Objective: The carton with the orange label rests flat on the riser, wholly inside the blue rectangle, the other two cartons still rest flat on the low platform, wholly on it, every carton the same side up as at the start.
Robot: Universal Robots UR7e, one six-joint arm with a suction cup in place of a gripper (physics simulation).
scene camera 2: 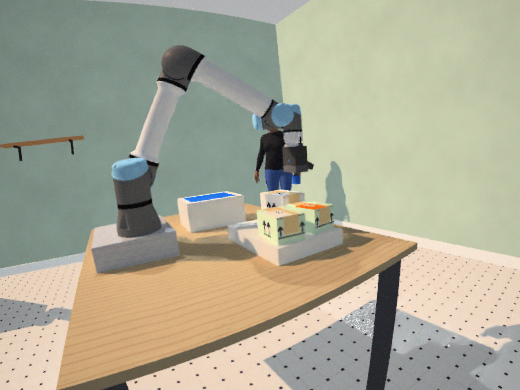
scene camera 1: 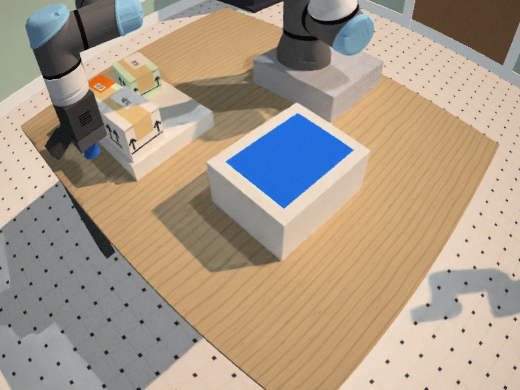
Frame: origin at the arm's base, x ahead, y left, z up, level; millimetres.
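Where they show: hand, tool point: (scene camera 2: pixel 296 183) (scene camera 1: pixel 92 152); arm's base, link origin: (scene camera 2: pixel 139 230) (scene camera 1: pixel 303 56).
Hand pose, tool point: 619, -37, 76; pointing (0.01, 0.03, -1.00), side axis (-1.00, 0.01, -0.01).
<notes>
Things, the pixels of their top centre, and the offset from my tool point, as dx, dy, dz. Level surfaces: height alone.
- carton with the orange label, top centre: (scene camera 1: pixel 99 89) (scene camera 2: pixel 309 204) -139, -235, -36
- low platform, top centre: (scene camera 1: pixel 137 109) (scene camera 2: pixel 280 227) -199, -160, -111
- white carton, top centre: (scene camera 1: pixel 124 106) (scene camera 2: pixel 281 192) -132, -80, -12
- pale green carton, top centre: (scene camera 1: pixel 134 65) (scene camera 2: pixel 279 211) -256, -242, -35
- white riser, top centre: (scene camera 1: pixel 291 155) (scene camera 2: pixel 208 196) -278, +274, -39
- blue rectangle, top centre: (scene camera 1: pixel 291 155) (scene camera 2: pixel 208 196) -278, +274, -39
- wooden table, surface height: dz -159
The carton with the orange label (scene camera 1: pixel 101 84) (scene camera 2: pixel 322 216) sits flat on the low platform (scene camera 1: pixel 175 149) (scene camera 2: pixel 311 248), label up, partly hidden in both views. A white carton (scene camera 1: pixel 145 136) (scene camera 2: pixel 270 201) and a pale green carton (scene camera 1: pixel 121 76) (scene camera 2: pixel 281 228) also rest flat on the platform beside it. My suction gripper (scene camera 1: pixel 92 151) (scene camera 2: pixel 296 179) points down with its blue cup bare, higher than the carton tops; nothing hangs from it. The white riser (scene camera 1: pixel 245 212) (scene camera 2: pixel 215 215) bears the blue rectangle (scene camera 1: pixel 290 160) (scene camera 2: pixel 210 197), which has nothing on it.
The arm's grey base block (scene camera 1: pixel 305 90) (scene camera 2: pixel 135 250) stands on the wooden table (scene camera 1: pixel 400 200) (scene camera 2: pixel 175 300), beyond the riser in the scene camera 1 view. The platform lies near a table corner. A person (scene camera 2: pixel 272 155) stands behind the gripper in the scene camera 2 view.
</notes>
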